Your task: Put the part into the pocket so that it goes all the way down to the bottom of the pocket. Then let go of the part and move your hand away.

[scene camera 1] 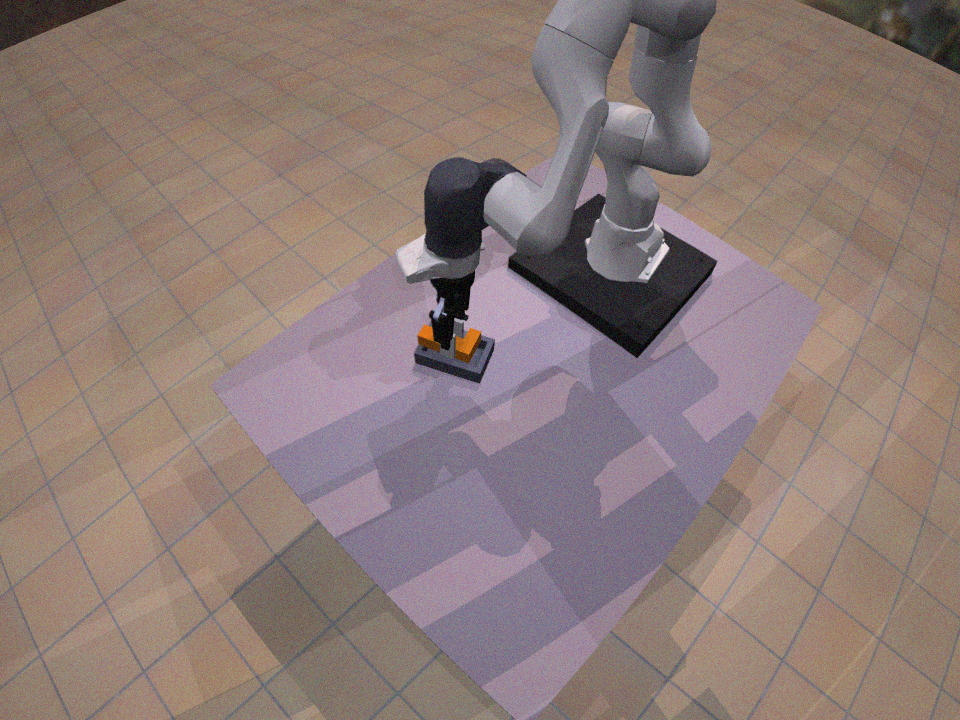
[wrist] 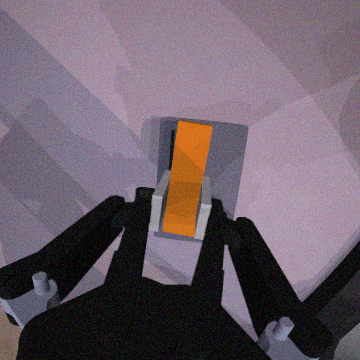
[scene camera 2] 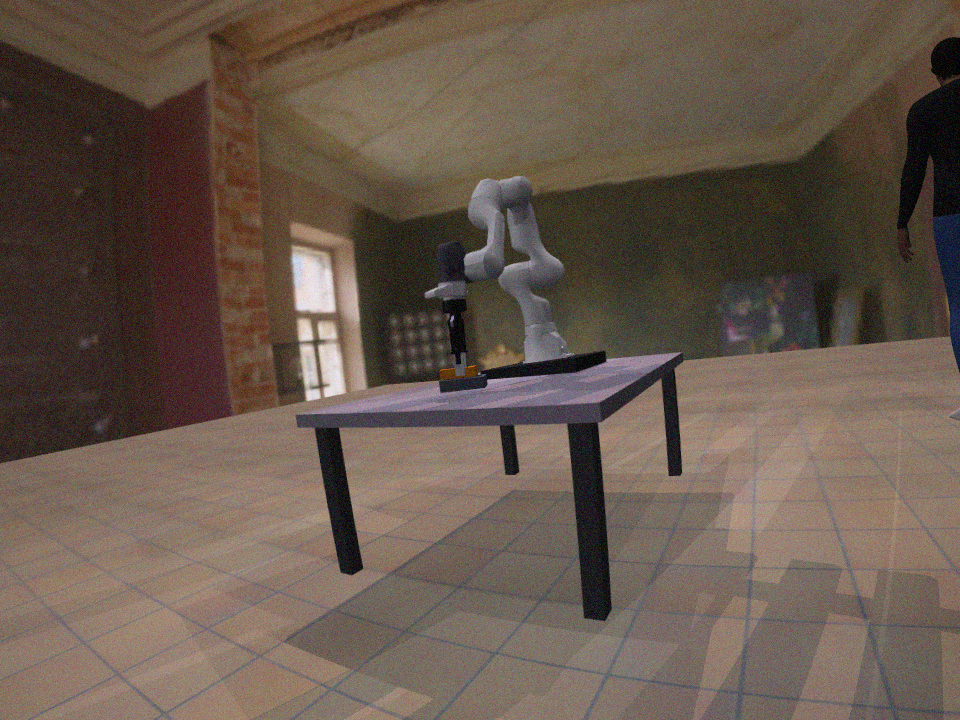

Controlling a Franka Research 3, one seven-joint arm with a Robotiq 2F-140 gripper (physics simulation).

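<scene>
The orange part (scene camera 1: 467, 343) (scene camera 2: 469, 371) (wrist: 191, 155) is a long block. My gripper (scene camera 1: 449, 344) (scene camera 2: 460, 369) (wrist: 184, 186) points down and is shut on the middle of it. The grey block with the pocket (scene camera 1: 453, 366) (scene camera 2: 463, 384) (wrist: 227, 155) stands on the table under the part. In the wrist view the part lies over the block's middle, with a dark slit of the pocket along its left side. The part's top stands above the block's rim. Its underside is hidden, so how deep it sits I cannot tell. The fingers hide part of the block.
The arm's black base plate (scene camera 1: 573, 298) (scene camera 2: 577, 362) lies behind and to the right of the grey block on the purple table (scene camera 1: 496, 658) (scene camera 2: 449, 419). A person (scene camera 2: 942, 155) stands far to the right in the second scene view.
</scene>
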